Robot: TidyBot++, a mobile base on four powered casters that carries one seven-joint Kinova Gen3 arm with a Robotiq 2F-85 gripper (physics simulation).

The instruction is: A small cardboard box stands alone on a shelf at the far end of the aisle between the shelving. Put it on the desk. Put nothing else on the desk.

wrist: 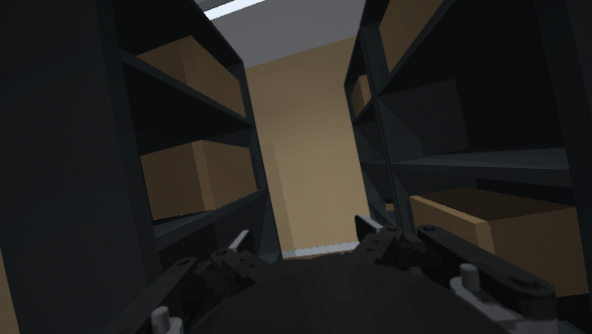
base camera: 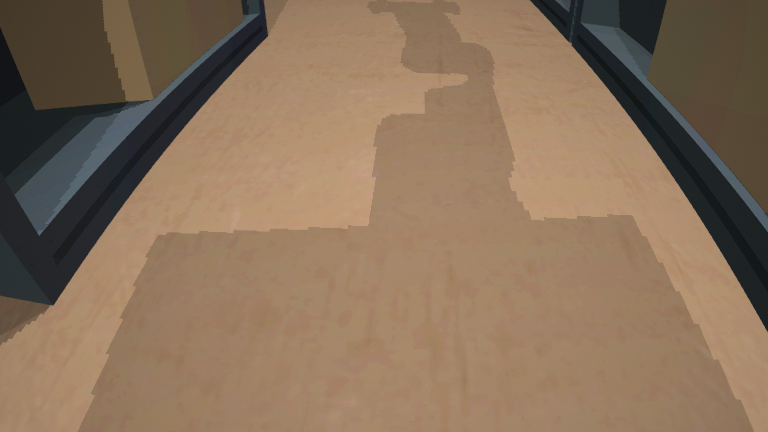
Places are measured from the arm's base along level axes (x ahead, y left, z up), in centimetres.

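Pixels of known places: gripper, between the fingertips: (wrist: 305,234).
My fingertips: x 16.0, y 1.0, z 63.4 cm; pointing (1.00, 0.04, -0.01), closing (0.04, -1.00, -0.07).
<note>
Behind a point stands the place of what it marks.
A small tan cardboard box (wrist: 389,206) {x 164.6, y -70.0, z 17.7 cm} shows in part on a lower shelf of the far right shelving unit in the wrist view, small and partly hidden by the unit's upright. My gripper (wrist: 305,234) {x 16.0, y 1.0, z 63.4 cm} is open and empty, its fingers spread wide at the bottom of the wrist view. It is well short of the small box, pointing down the aisle. The desk does not show in either view.
Dark shelving (base camera: 161,120) {x 71.5, y 33.0, z -34.8 cm} (wrist: 107,125) {x 37.7, y 39.3, z 85.9 cm} stands on the left and more shelving (base camera: 660,128) {x 66.0, y -48.4, z -35.6 cm} (wrist: 382,120) {x 114.5, y -54.8, z 86.7 cm} on the right, both holding large cardboard boxes. The floor (base camera: 300,161) {x 63.8, y 9.2, z -39.7 cm} of the aisle runs between them, with the robot's shadow on it. A tan wall (wrist: 310,150) {x 219.1, y -14.1, z 85.2 cm} closes the far end.
</note>
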